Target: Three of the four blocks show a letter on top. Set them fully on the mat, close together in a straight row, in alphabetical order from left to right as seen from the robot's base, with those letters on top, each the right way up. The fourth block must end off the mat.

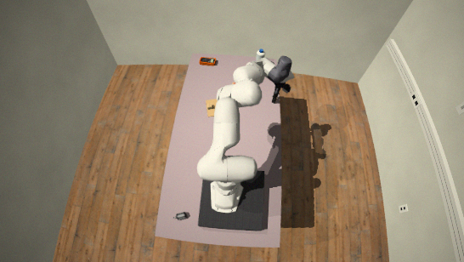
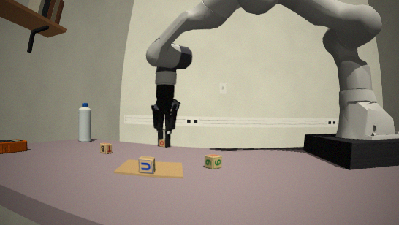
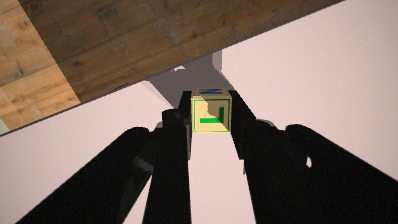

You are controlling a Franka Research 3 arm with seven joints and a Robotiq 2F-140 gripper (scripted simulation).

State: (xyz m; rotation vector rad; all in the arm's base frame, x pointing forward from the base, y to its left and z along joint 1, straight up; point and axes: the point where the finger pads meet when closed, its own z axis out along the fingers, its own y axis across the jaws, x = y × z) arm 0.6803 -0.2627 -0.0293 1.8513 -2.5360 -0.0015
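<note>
The tan mat lies 120 mm behind my hand, 400 mm to the left of it and 30 mm below it. From my hand the other things lie so: small dark object 890 mm behind, 510 mm to the left, 20 mm below; then white bottle 350 mm ahead, 130 mm to the left, 50 mm above; then block 90 mm ahead, 300 mm to the left, 20 mm below.
</note>
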